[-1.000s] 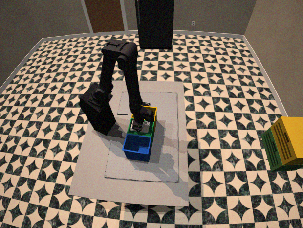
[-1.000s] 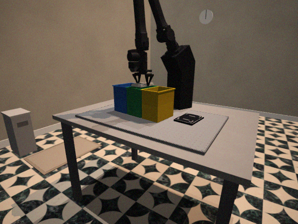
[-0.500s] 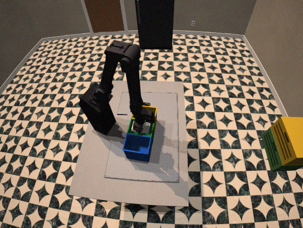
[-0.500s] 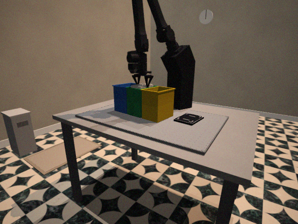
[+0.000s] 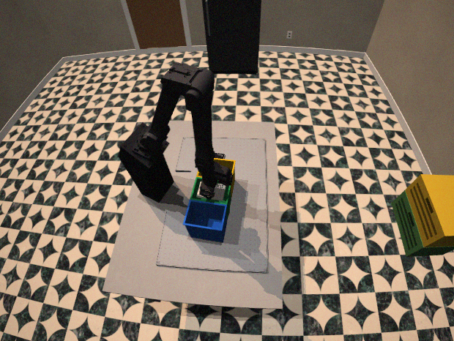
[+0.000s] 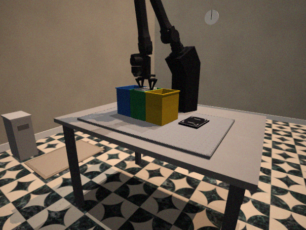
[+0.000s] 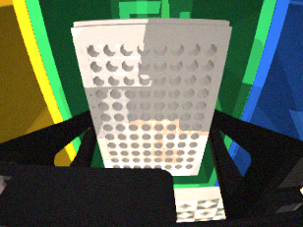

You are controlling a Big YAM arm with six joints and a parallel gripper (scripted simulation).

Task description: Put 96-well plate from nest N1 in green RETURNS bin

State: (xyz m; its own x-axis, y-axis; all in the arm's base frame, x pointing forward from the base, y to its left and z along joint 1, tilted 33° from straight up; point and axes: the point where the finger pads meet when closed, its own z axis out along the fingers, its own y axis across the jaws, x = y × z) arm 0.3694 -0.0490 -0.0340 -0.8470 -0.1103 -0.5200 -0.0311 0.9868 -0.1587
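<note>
My hand is right at the white 96-well plate. The rest, counted from my hand: green bin: 90 mm below; yellow bin: 130 mm to the left, 90 mm below; blue bin: 10 mm ahead, 130 mm to the right, 90 mm below.
</note>
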